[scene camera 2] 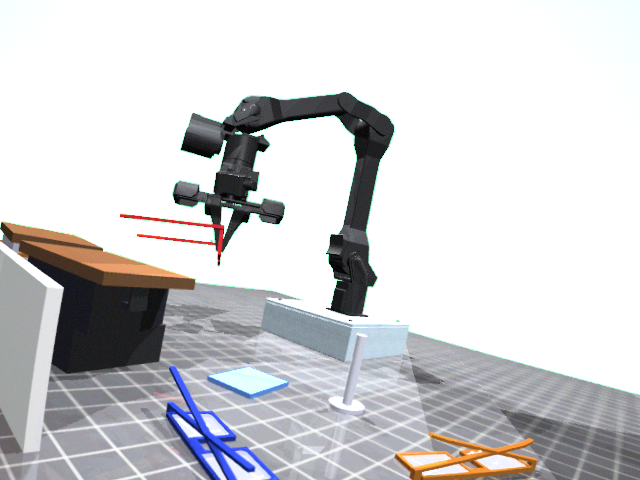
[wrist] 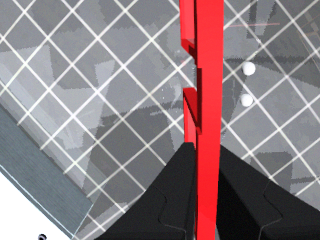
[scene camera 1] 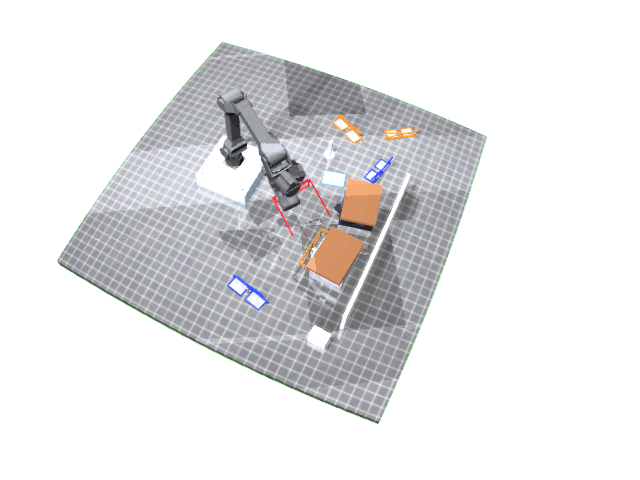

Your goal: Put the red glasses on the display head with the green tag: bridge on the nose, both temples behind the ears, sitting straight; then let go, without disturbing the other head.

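Observation:
My gripper: in the pictures, wrist view included. Light blue plate: in the pictures.

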